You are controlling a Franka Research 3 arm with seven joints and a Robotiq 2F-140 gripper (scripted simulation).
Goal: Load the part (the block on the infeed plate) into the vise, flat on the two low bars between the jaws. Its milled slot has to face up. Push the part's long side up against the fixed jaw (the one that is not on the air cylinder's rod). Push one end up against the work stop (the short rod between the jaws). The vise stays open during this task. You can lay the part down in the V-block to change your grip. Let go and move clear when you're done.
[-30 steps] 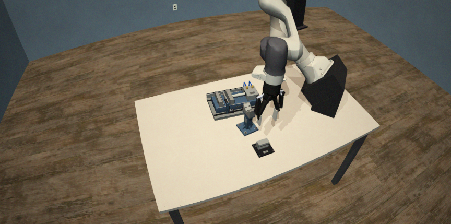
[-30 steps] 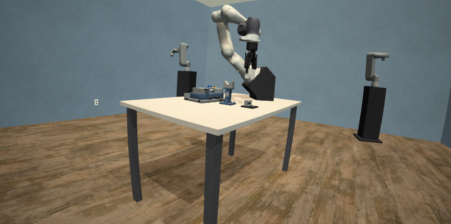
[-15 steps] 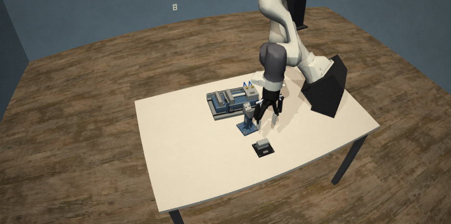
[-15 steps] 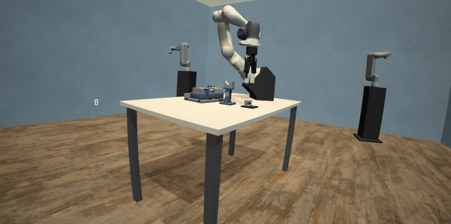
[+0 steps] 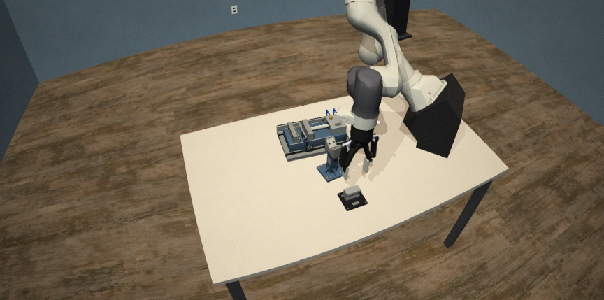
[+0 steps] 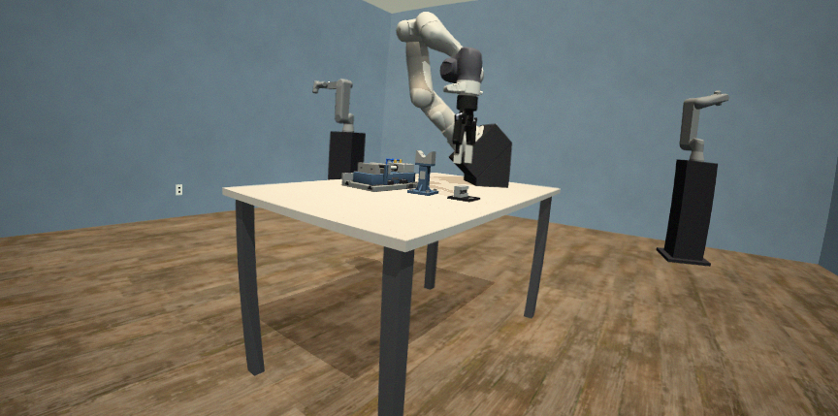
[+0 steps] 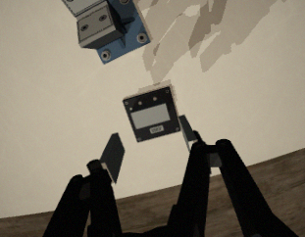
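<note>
Right now my hand is 10 mm to the right of the part and 130 mm above it. The rest, counted from my hand: black infeed plate 10 mm ahead, 20 mm to the left, 150 mm below; vise 70 mm behind, 340 mm to the right, 120 mm below; air cylinder 160 mm behind, 310 mm to the right, 80 mm below.
</note>
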